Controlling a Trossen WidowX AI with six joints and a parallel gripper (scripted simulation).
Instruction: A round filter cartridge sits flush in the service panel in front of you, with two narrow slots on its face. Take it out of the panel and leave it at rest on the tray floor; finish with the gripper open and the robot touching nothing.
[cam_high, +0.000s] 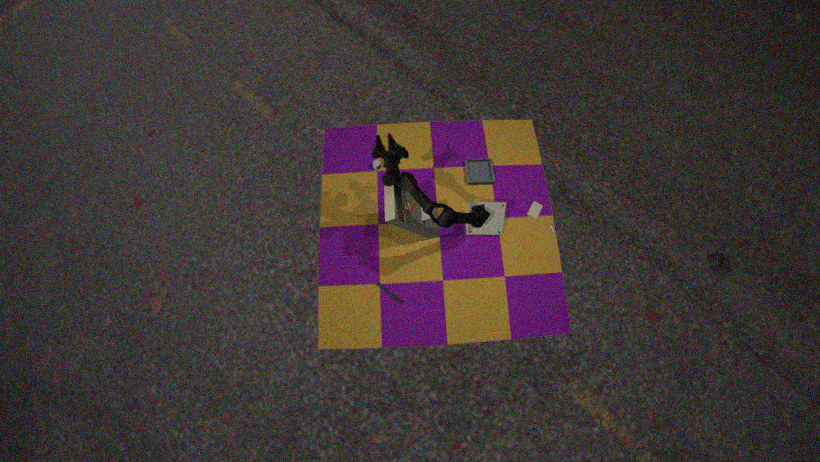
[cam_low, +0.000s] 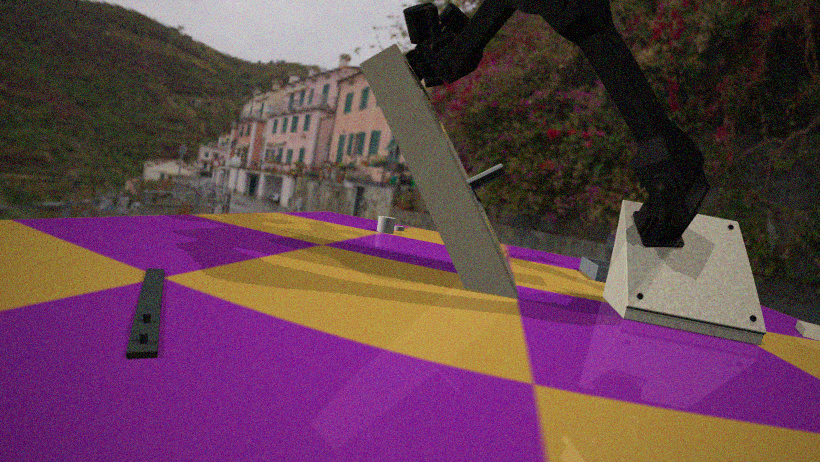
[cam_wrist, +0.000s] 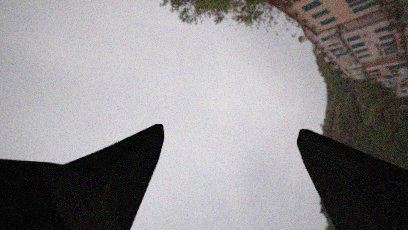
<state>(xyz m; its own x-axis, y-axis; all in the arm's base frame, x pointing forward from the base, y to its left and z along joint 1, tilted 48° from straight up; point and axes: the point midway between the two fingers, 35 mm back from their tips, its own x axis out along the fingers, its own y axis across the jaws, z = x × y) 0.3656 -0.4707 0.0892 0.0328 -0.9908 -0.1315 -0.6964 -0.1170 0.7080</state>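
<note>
Now: the round filter cartridge 6 cm behind my gripper tip, 25 cm to the left of it and 26 cm below it. From my gripper tip the other things lie so: small beige block: 78 cm behind, 27 cm to the left, 48 cm below; then grey square tray: 51 cm behind, 48 cm below; then beige service panel: 10 cm behind, 25 cm to the left, 34 cm below.
</note>
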